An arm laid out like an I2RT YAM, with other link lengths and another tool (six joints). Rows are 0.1 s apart.
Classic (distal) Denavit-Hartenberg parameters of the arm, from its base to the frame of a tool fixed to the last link. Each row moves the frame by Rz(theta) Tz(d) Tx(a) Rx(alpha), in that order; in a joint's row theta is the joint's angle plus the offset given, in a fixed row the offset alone. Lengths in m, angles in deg.
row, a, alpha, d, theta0
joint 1, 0.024, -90, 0.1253, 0
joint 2, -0.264, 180, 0, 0
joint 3, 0.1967, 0, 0, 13.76
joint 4, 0.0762, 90, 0.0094, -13.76
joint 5, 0, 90, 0.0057, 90
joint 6, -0.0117, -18.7, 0.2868, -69.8
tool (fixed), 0, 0, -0.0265, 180
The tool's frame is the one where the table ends.
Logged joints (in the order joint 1, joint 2, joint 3, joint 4, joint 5, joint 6), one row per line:
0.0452 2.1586 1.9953 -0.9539 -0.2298 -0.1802
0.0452 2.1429 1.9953 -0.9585 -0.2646 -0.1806
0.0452 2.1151 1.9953 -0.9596 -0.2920 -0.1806
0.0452 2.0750 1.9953 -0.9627 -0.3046 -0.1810
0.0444 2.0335 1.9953 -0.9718 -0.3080 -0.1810
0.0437 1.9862 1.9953 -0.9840 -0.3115 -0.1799
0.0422 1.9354 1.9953 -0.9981 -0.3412 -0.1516
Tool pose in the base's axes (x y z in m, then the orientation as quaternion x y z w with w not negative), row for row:
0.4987 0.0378 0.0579 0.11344 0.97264 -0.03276 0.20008
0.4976 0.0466 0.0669 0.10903 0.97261 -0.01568 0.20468
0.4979 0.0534 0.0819 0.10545 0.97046 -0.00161 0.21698
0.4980 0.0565 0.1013 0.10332 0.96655 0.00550 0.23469
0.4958 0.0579 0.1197 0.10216 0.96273 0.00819 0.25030
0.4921 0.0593 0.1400 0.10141 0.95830 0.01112 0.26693
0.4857 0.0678 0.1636 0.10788 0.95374 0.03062 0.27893
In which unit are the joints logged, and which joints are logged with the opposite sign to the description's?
The joints are logged in radians. Opposite sign: joint 1.
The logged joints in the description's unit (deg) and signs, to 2 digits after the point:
-2.59 123.68 114.32 -54.65 -13.17 -10.32
-2.59 122.78 114.32 -54.92 -15.16 -10.35
-2.59 121.19 114.32 -54.98 -16.73 -10.35
-2.59 118.89 114.32 -55.16 -17.45 -10.37
-2.54 116.51 114.32 -55.68 -17.65 -10.37
-2.50 113.80 114.32 -56.38 -17.85 -10.31
-2.42 110.89 114.32 -57.19 -19.55 -8.69

